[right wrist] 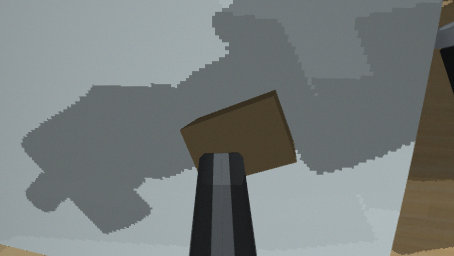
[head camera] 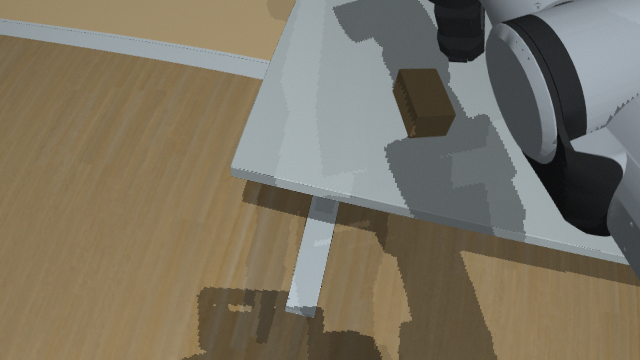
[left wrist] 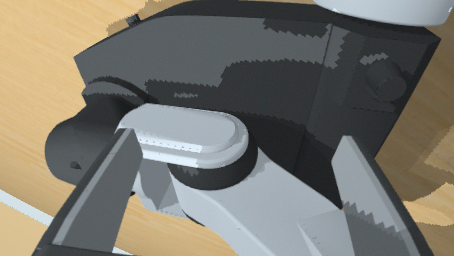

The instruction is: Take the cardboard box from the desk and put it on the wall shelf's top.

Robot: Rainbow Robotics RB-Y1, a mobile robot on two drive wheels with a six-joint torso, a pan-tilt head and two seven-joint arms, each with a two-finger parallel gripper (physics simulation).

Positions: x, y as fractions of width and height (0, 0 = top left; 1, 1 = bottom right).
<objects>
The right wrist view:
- my right gripper: 0.49, 0.65
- brown cardboard box: 0.57, 0.51
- grey desk: 0.22, 0.39
</objects>
